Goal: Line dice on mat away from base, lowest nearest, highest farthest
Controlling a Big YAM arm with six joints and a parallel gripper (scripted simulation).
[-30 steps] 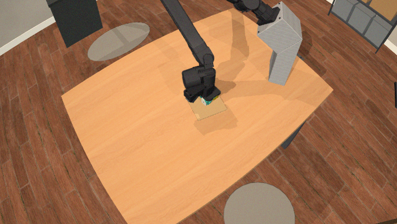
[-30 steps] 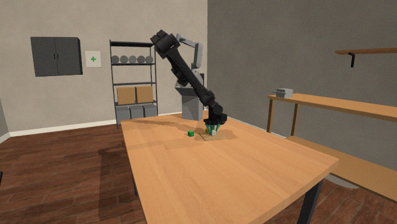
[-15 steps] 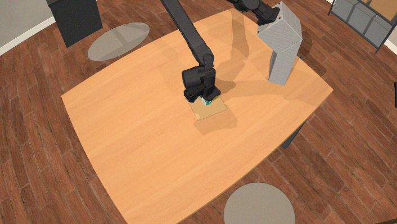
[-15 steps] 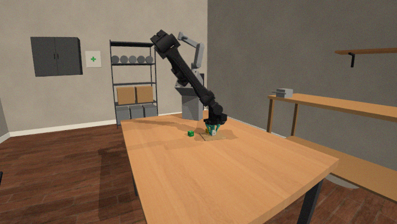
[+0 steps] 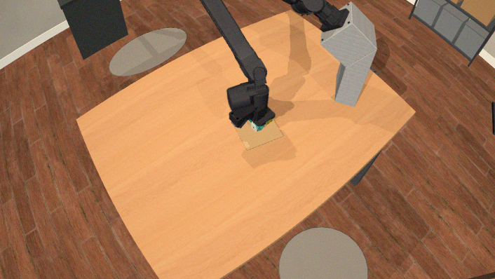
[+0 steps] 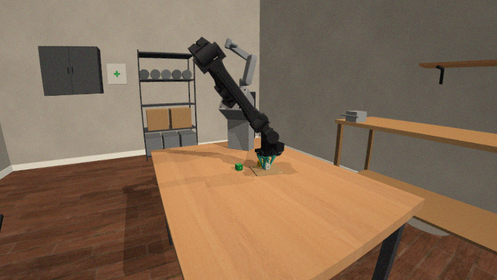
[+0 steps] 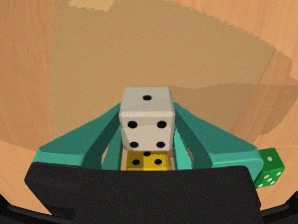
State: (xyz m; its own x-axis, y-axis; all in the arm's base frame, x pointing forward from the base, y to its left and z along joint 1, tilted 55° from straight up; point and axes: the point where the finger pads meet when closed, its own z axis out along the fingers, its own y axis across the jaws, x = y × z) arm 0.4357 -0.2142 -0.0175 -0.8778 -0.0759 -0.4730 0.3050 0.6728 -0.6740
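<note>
Now: hand right at the white die. Round my hand: yellow die 40 mm behind, 20 mm to the left; green die 100 mm behind, 90 mm to the right; tan mat 10 mm below.
</note>
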